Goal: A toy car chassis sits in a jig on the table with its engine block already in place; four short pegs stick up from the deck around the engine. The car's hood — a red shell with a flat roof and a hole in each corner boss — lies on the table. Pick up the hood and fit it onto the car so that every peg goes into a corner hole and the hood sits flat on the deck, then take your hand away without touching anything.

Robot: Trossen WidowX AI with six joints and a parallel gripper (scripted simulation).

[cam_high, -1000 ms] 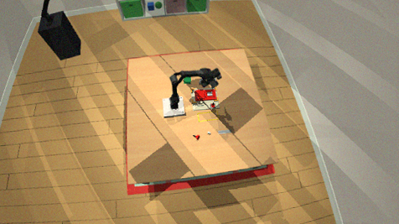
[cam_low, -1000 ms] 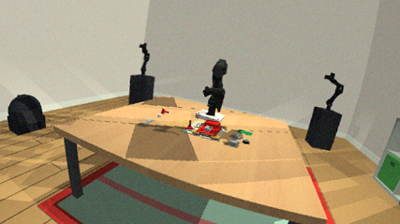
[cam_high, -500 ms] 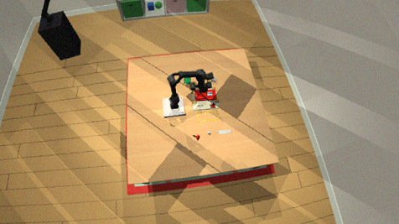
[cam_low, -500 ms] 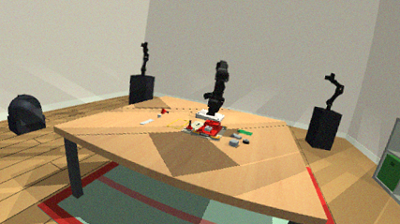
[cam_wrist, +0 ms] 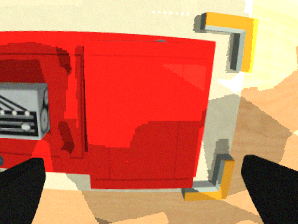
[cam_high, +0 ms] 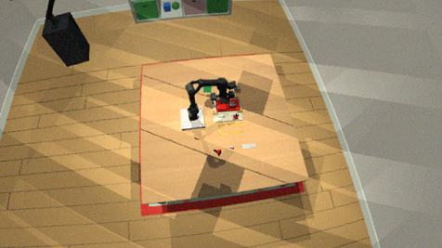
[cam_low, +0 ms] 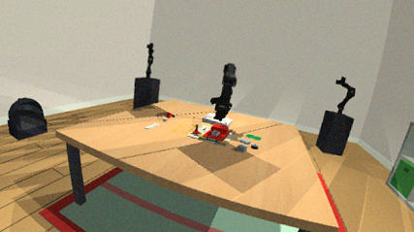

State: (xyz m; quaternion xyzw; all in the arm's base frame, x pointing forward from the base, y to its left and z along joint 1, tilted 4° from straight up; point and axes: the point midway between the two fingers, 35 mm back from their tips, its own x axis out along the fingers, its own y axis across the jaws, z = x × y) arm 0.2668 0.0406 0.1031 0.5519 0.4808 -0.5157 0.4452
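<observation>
Now: the red hood 50 mm below my gripper tip. The rest, counted from my gripper tip: grey engine block 90 mm ahead, 10 mm to the right, 70 mm below; cream jig 40 mm ahead, 30 mm to the right, 80 mm below; green piece 70 mm behind, 220 mm to the left, 90 mm below.
</observation>
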